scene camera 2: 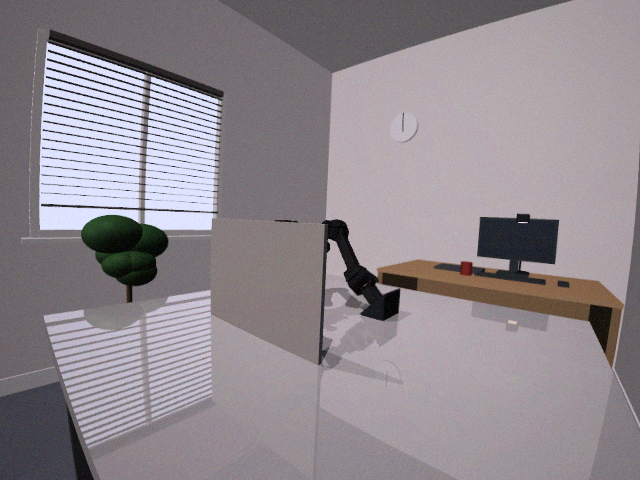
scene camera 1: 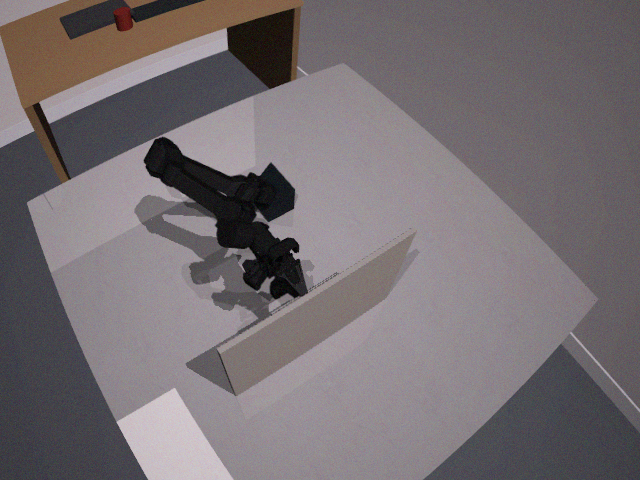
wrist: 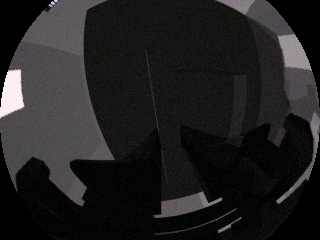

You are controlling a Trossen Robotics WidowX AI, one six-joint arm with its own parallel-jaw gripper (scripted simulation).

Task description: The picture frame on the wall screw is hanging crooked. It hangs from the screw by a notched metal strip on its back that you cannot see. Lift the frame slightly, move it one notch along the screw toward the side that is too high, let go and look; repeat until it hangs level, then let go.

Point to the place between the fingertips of the gripper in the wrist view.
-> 168,130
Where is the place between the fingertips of the gripper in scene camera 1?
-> At 306,301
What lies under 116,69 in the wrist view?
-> A beige wall panel.
